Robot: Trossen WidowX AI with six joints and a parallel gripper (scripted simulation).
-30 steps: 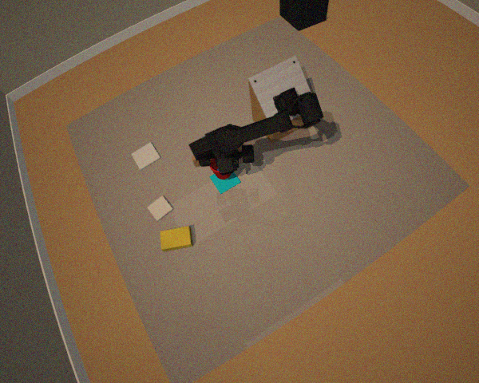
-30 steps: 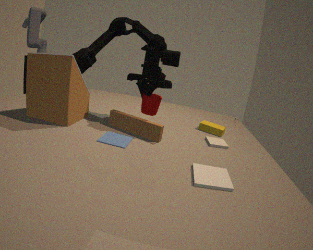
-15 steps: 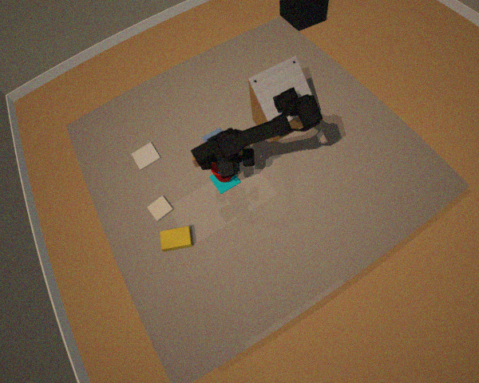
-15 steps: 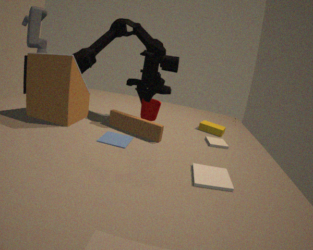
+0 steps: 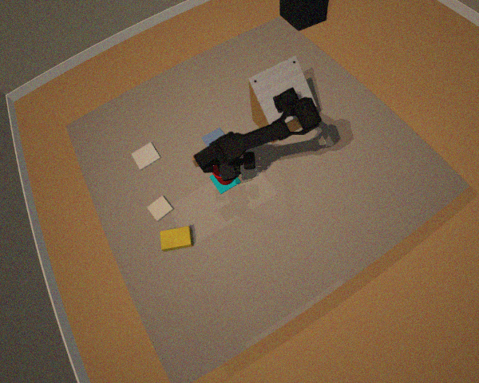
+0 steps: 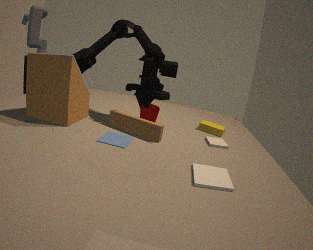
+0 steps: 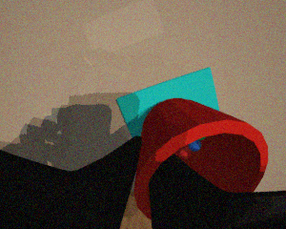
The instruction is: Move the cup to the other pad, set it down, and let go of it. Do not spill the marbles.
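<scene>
Right now the red cup is 3 cm ahead of my gripper tip and 2 cm to the right of it. From my gripper tip the other things lie so: light blue pad (2 cm behind, 21 cm to the right, 6 cm below); then wooden bar (11 cm to the right, 3 cm below); then teal pad (3 cm ahead, 2 cm to the right, 6 cm below).
</scene>
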